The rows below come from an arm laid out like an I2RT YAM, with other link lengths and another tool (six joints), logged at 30 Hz.
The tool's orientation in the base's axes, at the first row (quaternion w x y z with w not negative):
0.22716 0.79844 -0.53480 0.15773
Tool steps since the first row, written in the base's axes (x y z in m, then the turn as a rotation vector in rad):
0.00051 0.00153 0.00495 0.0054 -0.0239 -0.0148
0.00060 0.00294 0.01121 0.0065 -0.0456 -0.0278
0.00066 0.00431 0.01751 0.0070 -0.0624 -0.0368
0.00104 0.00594 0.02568 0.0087 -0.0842 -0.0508
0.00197 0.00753 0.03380 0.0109 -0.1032 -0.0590
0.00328 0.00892 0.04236 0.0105 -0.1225 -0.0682
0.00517 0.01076 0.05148 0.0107 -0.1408 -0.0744
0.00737 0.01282 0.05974 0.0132 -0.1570 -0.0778
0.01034 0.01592 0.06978 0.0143 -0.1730 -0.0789
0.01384 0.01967 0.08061 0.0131 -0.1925 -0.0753
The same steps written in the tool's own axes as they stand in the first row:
0.00145 -0.00001 -0.00500 0.0134 -0.0001 0.0253
0.00347 0.00066 -0.01105 0.0244 0.0034 0.0478
0.00554 0.00139 -0.01712 0.0333 0.0066 0.0644
0.00845 0.00209 -0.02490 0.0440 0.0094 0.0879
0.01158 0.00229 -0.03261 0.0557 0.0120 0.1049
0.01522 0.00229 -0.04059 0.0661 0.0168 0.1230
0.01901 0.00171 -0.04928 0.0774 0.0214 0.1379
0.02232 0.00061 -0.05735 0.0893 0.0237 0.1495
0.02599 -0.00120 -0.06748 0.1017 0.0276 0.1589
0.02974 -0.00356 -0.07861 0.1183 0.0358 0.1662

